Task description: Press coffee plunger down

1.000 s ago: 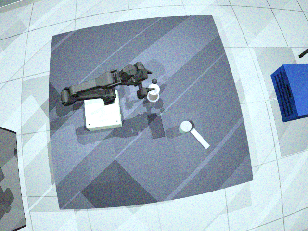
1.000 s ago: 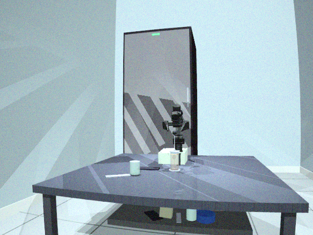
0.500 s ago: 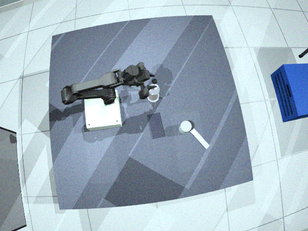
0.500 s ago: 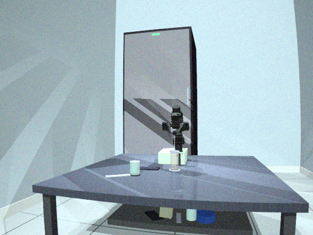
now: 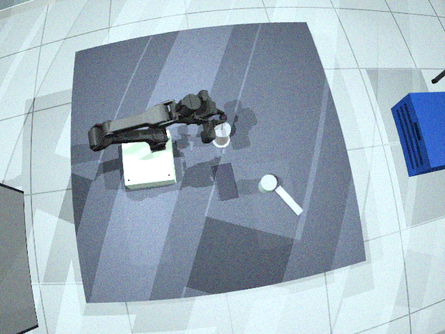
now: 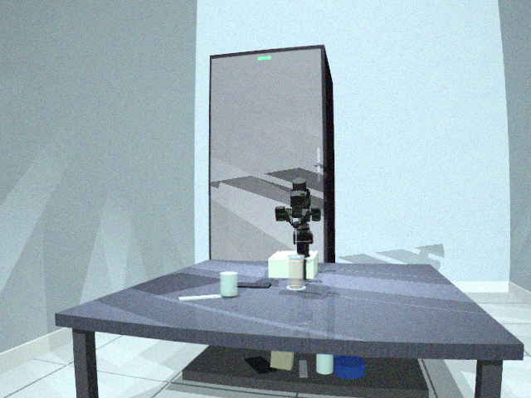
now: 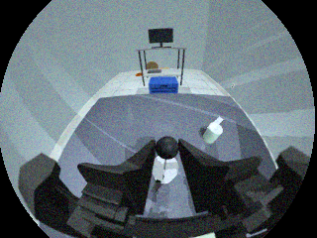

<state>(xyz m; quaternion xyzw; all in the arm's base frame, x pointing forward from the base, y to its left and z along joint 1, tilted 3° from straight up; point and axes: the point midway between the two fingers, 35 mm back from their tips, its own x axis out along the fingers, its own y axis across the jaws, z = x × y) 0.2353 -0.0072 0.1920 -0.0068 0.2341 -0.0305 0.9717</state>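
Now: the coffee press 13 cm below my gripper tip, 2 cm behind it and 1 cm to the left of it.
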